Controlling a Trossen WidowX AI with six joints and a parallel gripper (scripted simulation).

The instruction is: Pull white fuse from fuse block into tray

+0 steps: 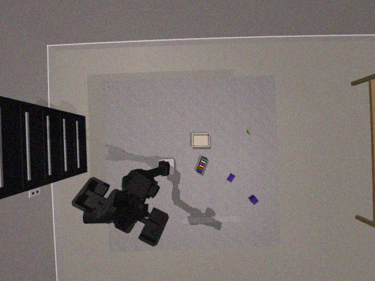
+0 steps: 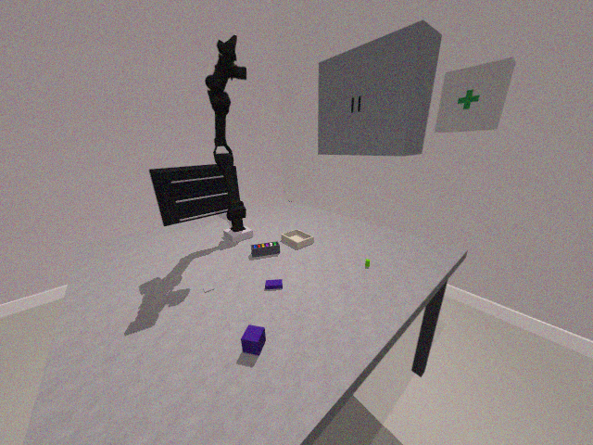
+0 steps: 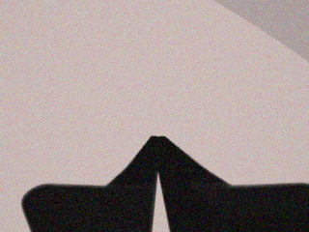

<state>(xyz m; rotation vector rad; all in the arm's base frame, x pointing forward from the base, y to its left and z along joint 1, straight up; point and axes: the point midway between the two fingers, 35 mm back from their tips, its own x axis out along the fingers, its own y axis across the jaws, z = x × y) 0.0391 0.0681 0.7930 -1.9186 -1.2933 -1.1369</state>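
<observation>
Right now the white fuse is 830 mm below my gripper tip, 240 mm ahead of it and 30 mm to the right of it. Also, from my gripper tip: purple fuse (830 mm below, 230 mm ahead, 50 mm to the right); green fuse (830 mm below, 240 mm ahead, 20 mm to the right); cream tray (860 mm below, 210 mm ahead, 130 mm to the left).
</observation>
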